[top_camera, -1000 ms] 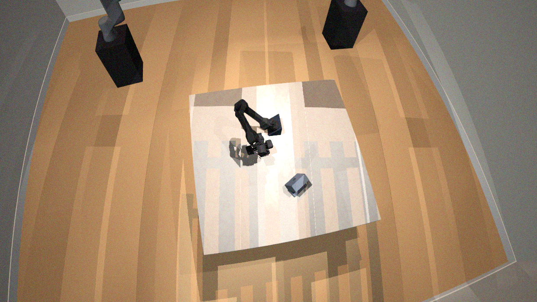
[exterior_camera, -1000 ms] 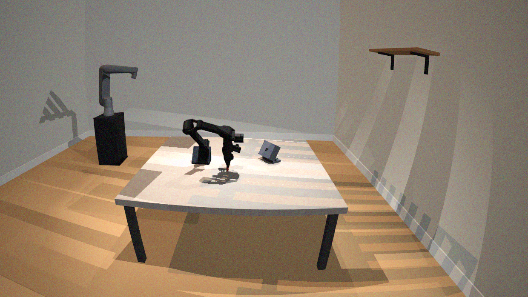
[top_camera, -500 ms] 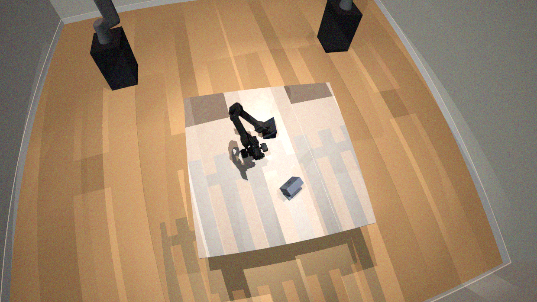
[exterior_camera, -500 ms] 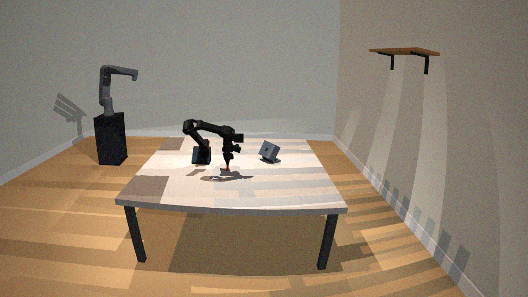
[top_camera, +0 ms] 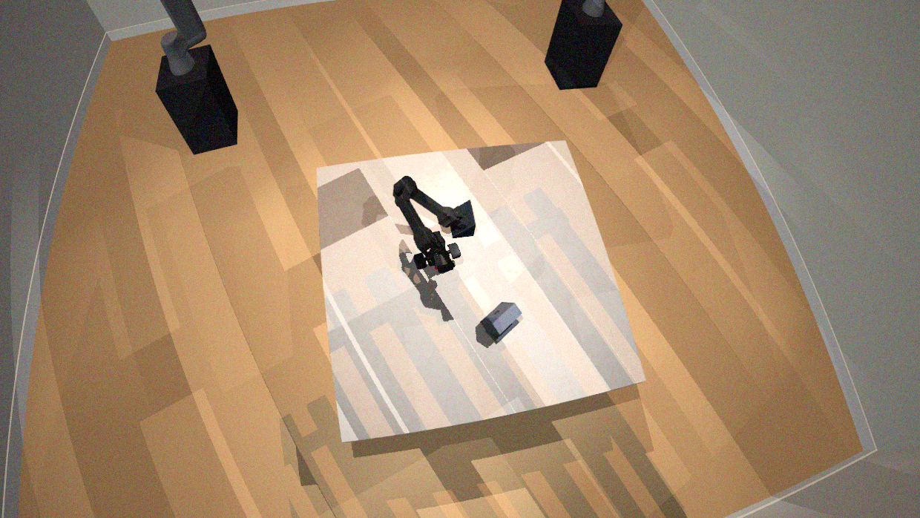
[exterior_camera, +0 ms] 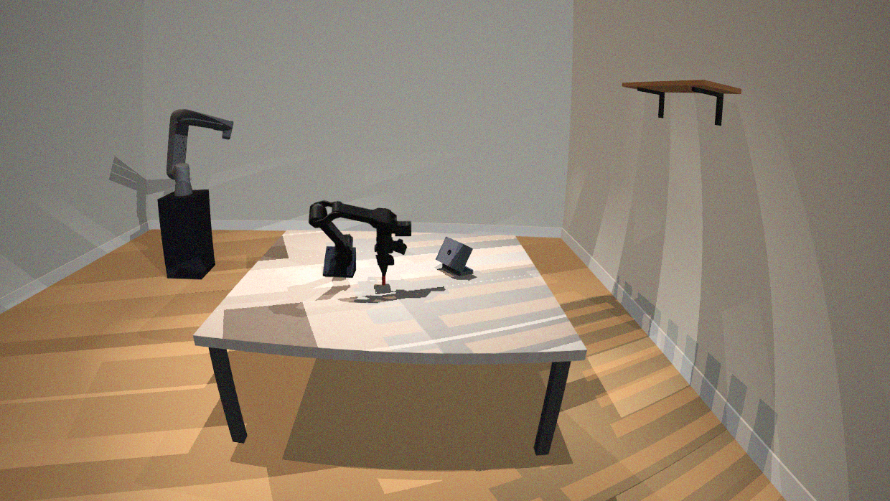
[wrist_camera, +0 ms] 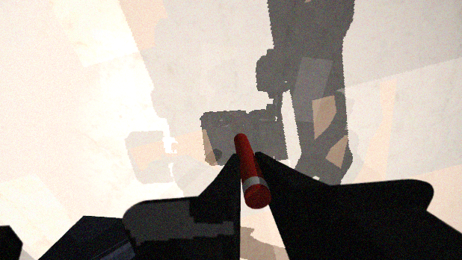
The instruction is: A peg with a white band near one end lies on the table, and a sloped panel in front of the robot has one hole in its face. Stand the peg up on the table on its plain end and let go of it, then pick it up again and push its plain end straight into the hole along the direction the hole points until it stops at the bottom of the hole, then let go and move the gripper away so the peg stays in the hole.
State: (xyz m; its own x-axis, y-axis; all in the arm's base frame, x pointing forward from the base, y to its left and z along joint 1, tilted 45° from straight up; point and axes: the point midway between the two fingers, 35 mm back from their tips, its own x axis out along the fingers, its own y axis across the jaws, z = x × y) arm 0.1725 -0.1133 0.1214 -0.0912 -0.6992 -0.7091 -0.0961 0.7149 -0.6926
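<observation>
Now: the sloped panel 300 mm ahead of my gripper tip, 190 mm to the left of it and 20 mm above it. Round my gripper tip: red peg (20 mm above).
</observation>
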